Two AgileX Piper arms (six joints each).
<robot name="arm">
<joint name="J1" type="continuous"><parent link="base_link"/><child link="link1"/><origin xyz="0 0 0.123"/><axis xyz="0 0 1"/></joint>
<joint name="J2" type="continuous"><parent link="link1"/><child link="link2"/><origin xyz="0 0 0" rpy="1.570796 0 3.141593"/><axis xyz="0 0 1"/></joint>
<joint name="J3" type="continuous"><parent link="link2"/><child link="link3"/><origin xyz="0.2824 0.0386 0" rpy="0 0 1.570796"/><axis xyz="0 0 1"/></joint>
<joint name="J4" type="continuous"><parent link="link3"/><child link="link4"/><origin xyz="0.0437 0.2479 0" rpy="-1.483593 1.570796 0"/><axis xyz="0 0 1"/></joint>
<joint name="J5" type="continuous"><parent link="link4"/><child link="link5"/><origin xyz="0 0 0" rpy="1.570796 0 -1.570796"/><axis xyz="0 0 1"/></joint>
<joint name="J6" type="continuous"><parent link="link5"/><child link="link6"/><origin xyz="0 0.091 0" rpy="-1.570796 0 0"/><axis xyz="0 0 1"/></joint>
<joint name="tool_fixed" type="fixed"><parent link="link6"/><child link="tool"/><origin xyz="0 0 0" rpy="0 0 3.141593"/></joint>
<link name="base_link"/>
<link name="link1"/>
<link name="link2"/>
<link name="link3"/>
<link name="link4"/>
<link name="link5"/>
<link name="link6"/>
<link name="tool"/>
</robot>
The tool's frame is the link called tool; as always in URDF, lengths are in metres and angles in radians. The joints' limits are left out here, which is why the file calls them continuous.
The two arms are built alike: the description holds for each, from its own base.
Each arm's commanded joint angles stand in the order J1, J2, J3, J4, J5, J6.
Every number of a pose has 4 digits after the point. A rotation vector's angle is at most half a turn.
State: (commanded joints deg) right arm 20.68 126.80 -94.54 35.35 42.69 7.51; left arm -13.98 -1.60 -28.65 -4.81 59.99 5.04
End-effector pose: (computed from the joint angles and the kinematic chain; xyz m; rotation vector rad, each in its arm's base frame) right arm 0.4266 0.1992 0.1553 0.2218 2.8143 0.8110; left arm -0.0101 -0.0043 0.2785 0.3359 1.9772 -0.1997
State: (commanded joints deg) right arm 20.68 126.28 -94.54 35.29 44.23 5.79; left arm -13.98 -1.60 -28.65 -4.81 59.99 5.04
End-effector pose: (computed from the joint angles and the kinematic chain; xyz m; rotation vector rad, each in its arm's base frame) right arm 0.4239 0.1992 0.1590 0.1657 2.8279 0.8112; left arm -0.0101 -0.0043 0.2785 0.3359 1.9772 -0.1997
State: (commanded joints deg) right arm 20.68 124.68 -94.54 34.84 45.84 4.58; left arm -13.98 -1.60 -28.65 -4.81 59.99 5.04
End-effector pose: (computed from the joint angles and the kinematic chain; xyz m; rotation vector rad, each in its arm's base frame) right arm 0.4203 0.1985 0.1711 0.1087 2.8249 0.8123; left arm -0.0101 -0.0043 0.2785 0.3359 1.9772 -0.1997
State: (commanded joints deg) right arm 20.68 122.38 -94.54 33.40 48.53 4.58; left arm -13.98 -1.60 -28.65 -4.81 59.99 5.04
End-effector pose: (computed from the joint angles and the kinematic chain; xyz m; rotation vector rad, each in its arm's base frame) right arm 0.4142 0.1965 0.1878 0.0564 2.8331 0.8028; left arm -0.0101 -0.0043 0.2785 0.3359 1.9772 -0.1997
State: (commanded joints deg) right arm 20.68 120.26 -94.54 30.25 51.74 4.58; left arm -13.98 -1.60 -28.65 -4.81 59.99 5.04
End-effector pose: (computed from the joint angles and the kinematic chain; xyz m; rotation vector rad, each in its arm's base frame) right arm 0.4072 0.1922 0.2016 -0.0190 2.8558 0.7529; left arm -0.0101 -0.0043 0.2785 0.3359 1.9772 -0.1997
